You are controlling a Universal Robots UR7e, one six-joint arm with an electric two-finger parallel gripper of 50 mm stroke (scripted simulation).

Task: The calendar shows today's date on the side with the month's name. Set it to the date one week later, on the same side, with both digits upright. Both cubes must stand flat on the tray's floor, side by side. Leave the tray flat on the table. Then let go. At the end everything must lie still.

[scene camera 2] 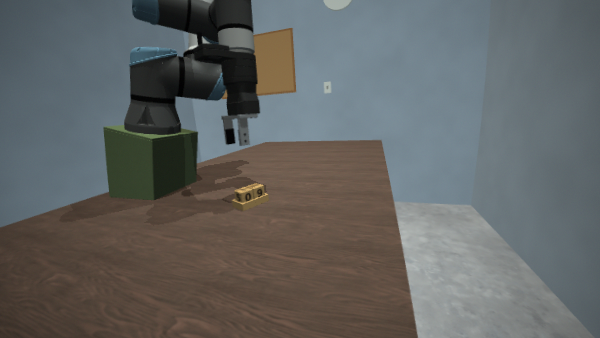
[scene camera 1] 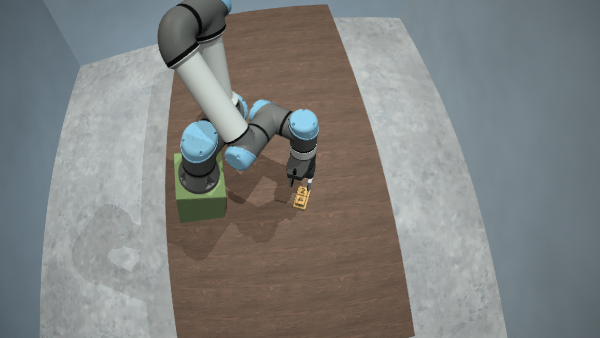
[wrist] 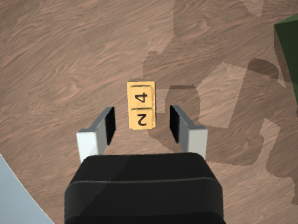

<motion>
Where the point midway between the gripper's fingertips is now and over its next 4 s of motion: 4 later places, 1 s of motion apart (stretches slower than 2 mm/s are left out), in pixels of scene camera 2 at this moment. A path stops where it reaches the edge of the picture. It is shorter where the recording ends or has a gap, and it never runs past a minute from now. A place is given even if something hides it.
My gripper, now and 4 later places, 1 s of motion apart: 237,144; 233,147; 232,152; 234,156; 238,161
</motion>
